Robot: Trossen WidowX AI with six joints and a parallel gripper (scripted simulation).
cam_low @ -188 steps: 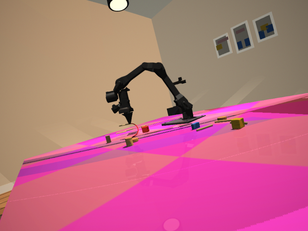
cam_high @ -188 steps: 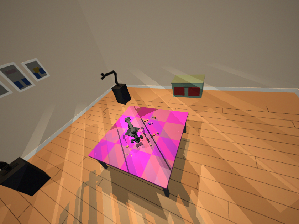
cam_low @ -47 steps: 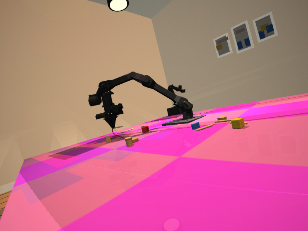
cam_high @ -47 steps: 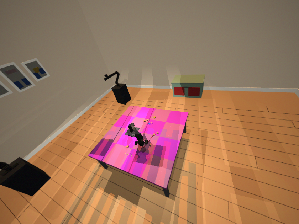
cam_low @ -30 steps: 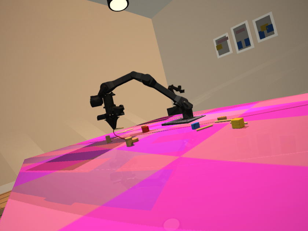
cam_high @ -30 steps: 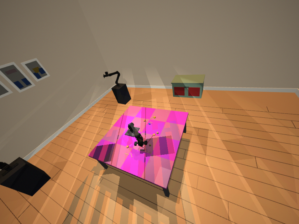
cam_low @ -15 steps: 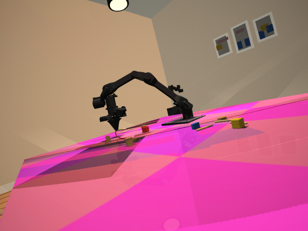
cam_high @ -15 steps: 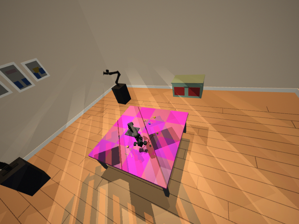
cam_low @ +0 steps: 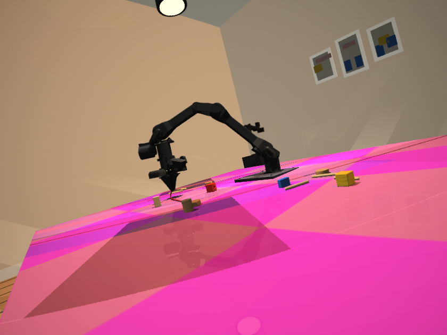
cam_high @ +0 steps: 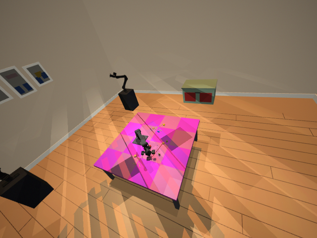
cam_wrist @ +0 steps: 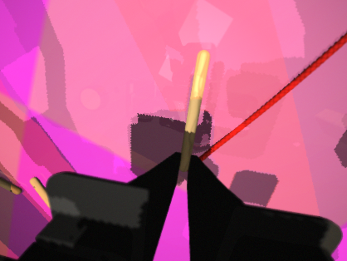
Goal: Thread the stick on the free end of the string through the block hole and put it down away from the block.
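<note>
Now: the red block 15 cm to the left of my gripper tip, 9 cm behind it and 1 cm below it. Also, from my gripper tip: thin wooden stick: 1 cm to the left, 1 cm behind; round wooden button: 29 cm to the left, 7 cm ahead, 2 cm below; tan block: 11 cm ahead, 9 cm to the left, 1 cm below.
</note>
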